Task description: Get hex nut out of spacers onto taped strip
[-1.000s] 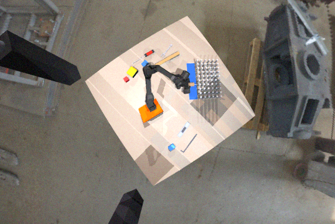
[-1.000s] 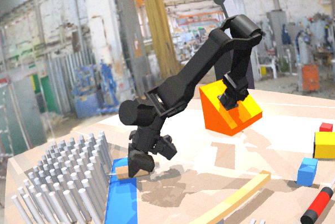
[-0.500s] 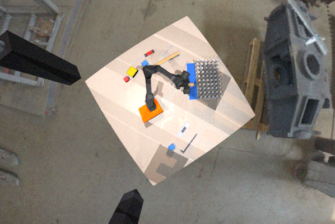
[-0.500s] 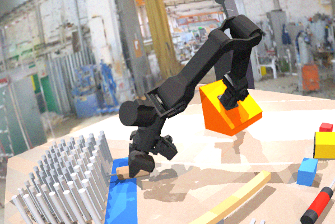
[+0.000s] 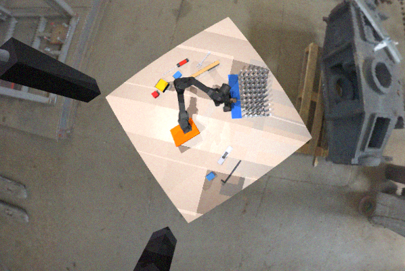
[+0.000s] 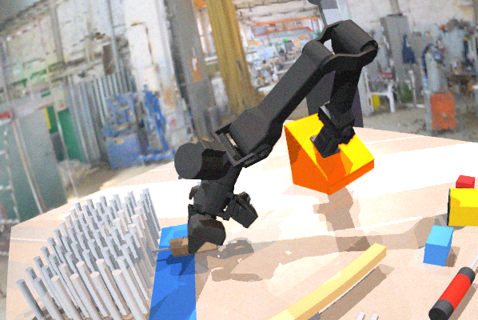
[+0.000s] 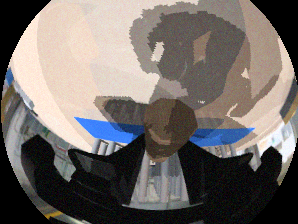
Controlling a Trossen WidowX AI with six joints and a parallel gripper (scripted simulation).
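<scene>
The blue taped strip lies 50 mm ahead of my gripper tip, 20 mm to the left of it and 10 mm below it. From my gripper tip the other things lie so: wrench: 410 mm to the left, 20 mm behind, 10 mm below; then hook tool: 90 mm ahead, 40 mm to the right; then hex nut: 190 mm ahead, 80 mm to the right, 10 mm below.
</scene>
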